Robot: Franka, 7 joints.
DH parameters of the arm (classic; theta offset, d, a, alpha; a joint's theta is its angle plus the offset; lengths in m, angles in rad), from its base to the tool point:
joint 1: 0 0.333 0 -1.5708
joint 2: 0 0 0 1.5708
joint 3: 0 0.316 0.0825 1.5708
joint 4: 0 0 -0.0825 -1.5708
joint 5: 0 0.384 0 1.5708
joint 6: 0 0 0.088 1.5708
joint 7: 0 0.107 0 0
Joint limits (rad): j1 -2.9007..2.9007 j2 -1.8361..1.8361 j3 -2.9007..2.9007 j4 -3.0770..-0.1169 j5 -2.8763..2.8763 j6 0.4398..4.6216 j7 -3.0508..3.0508
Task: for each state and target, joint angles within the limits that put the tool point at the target. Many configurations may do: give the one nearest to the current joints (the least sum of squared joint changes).
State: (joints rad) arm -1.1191 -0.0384 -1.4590 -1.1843 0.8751 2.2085 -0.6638
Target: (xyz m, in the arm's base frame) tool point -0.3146 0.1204 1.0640
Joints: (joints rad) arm -1.5416 -0.4278 -1.2420 -0.6448 0.9174 1.7022 -0.6638
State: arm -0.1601 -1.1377 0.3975 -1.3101 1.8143 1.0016 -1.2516
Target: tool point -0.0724 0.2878 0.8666
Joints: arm -0.1756 -1.0613 0.3010 -1.6819 1.6459 0.8396 -1.2516
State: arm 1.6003 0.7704 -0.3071 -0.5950 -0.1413 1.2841 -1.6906
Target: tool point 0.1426 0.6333 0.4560
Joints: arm 1.5883 0.7050 -0.3251 -0.9372 -0.1279 0.9215 -1.6906
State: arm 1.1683 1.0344 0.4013 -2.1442 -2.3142 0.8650 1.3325
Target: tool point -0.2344 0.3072 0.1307
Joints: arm 1.4935 0.8791 0.8914 -2.6107 -2.2920 0.7088 1.3325
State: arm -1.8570 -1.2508 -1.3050 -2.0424 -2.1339 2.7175 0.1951
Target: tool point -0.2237 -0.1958 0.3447
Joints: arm -1.5973 -1.1088 -1.3135 -2.9367 -2.2189 2.8381 0.1951
